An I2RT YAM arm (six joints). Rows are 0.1 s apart.
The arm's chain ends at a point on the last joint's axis. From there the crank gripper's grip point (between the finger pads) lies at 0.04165 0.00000 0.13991 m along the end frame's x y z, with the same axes.
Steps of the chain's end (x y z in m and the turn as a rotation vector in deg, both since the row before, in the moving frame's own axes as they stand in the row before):
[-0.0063 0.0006 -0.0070 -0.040 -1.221 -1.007]
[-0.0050 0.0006 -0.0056 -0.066 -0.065 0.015]
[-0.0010 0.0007 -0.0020 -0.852 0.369 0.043]
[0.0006 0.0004 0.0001 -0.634 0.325 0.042]
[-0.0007 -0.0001 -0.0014 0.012 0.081 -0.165]
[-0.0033 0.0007 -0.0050 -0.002 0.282 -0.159]
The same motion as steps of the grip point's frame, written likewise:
[-0.0093 0.0000 -0.0061 -0.040 -1.221 -1.007]
[-0.0052 0.0008 -0.0056 -0.066 -0.065 0.015]
[-0.0001 0.0028 -0.0023 -0.852 0.369 0.043]
[0.0014 0.0020 -0.0001 -0.634 0.325 0.042]
[-0.0005 -0.0002 -0.0015 0.012 0.081 -0.165]
[-0.0026 0.0006 -0.0052 -0.002 0.282 -0.159]

